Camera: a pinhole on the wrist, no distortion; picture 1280 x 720 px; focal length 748.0 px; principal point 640.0 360.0 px. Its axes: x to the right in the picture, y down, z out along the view. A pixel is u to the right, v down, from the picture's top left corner.
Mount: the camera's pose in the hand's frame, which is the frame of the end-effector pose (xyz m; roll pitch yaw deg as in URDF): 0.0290 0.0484 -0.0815 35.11 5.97 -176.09
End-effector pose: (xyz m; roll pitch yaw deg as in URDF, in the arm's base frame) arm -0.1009 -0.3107 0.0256 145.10 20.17 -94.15
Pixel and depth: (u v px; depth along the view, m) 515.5 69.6 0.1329
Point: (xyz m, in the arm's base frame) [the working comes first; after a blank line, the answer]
In the camera's frame: -0.0221 -0.0516 0.1329

-0.2425 -0.3664 0.1042
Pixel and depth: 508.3 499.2 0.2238
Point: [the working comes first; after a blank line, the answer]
In the camera's frame: -0.0394 0.0416 0.2238

-0.2942 -0.3265 -0.0098
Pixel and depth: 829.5 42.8 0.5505
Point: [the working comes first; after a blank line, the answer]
In the camera's frame: 0.1395 -0.2334 0.5505

-0.6610 -0.1492 0.2101
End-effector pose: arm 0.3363 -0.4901 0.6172 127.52 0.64 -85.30
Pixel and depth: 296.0 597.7 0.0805
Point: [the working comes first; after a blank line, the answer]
In the camera's frame: -0.0370 0.0256 0.0805

0.2930 -0.5501 0.6751
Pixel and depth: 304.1 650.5 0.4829
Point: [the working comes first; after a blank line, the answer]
In the camera's frame: -0.2169 0.1875 0.4829

-0.1090 -0.7095 0.4920
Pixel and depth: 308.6 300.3 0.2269
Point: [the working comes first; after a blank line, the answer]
In the camera's frame: -0.1005 -0.0181 0.2269

0.1423 -0.6081 0.7110
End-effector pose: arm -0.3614 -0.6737 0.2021 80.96 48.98 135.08
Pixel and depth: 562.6 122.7 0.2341
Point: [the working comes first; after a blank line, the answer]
In the camera's frame: -0.0242 -0.0743 0.2341

-0.4861 -0.5072 0.3490
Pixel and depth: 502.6 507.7 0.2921
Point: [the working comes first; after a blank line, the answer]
In the camera's frame: -0.0537 0.0577 0.2921

-0.3722 -0.4292 0.2983
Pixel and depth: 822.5 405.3 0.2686
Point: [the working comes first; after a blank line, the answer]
In the camera's frame: 0.0655 0.0163 0.2686

-0.3605 -0.5206 0.3876
